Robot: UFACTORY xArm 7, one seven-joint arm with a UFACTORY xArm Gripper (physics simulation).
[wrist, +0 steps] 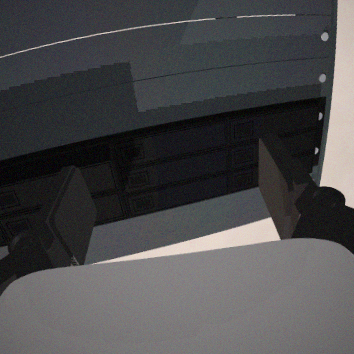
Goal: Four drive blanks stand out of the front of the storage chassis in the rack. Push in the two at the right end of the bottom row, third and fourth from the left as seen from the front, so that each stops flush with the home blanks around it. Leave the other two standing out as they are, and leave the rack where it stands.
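Frame: origin at the arm's base, x ahead, y left, z up, level; millimetres.
Seen in the pictures: gripper, fingertip midpoint: [170,174].
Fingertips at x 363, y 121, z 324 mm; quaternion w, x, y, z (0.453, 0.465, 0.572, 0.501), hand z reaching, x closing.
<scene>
Pixels of each thing's middle, then the offset from my fingertips to it. "spot": a spot on its surface instead.
- storage chassis, surface spot: [170,204] spot: dx +120, dy +6, dz +104 mm
- right end, surface spot: [243,178] spot: dx +125, dy +88, dz +93 mm
- blank, surface spot: [107,207] spot: dx +81, dy -50, dz +66 mm
The dark front of the storage chassis [170,204] crosses the wrist view at a slant, with rows of near-black drive blanks. In the lowest row, the blank at the right end [243,178] is partly hidden behind the right finger, and the blank to its left [185,192] shows between the fingers. The shading is too dark to tell how far either stands out. Further left, another blank [107,207] is partly covered by the left finger. My gripper [170,174] is open and empty, its fingers spread before the lower part of the front. Contact with the blanks cannot be told.
Grey-blue panels [225,75] of the rack rise above the blank rows. The rack's right edge [327,120] carries several pale round screws [324,36]. A grey-blue strip [200,217] runs below the blanks, with a pale surface [225,235] beneath it and another pale area at the right.
</scene>
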